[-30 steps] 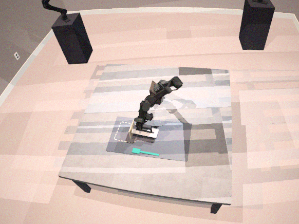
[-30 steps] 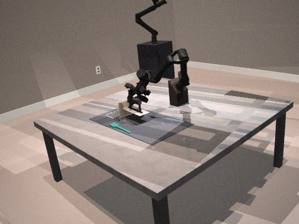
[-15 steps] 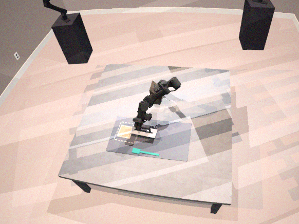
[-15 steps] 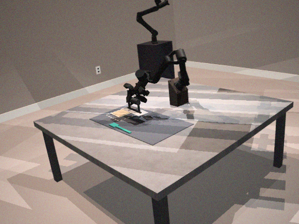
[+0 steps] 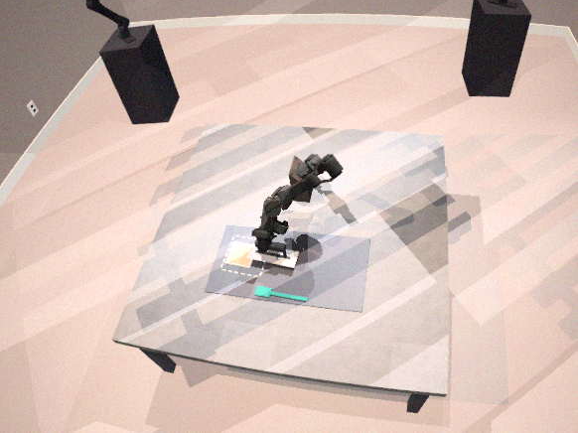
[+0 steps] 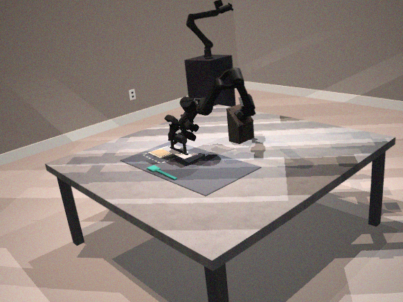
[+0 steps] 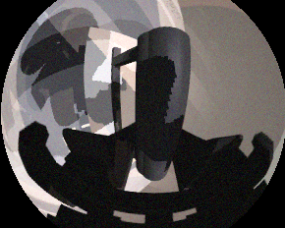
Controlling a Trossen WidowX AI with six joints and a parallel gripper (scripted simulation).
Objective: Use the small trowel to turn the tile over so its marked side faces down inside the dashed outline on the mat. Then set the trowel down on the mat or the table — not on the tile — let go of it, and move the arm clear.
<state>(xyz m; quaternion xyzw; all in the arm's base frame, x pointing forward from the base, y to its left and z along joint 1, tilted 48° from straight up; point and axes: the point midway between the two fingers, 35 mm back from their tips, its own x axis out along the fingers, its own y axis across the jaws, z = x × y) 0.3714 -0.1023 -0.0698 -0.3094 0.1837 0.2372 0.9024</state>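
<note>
The grey mat lies 9 cm to the left of my gripper tip and 11 cm below it. From my gripper tip the other things lie so: teal trowel (14 cm ahead, 5 cm to the left, 9 cm below); then tile (4 cm behind, 12 cm to the right, 9 cm below).
</note>
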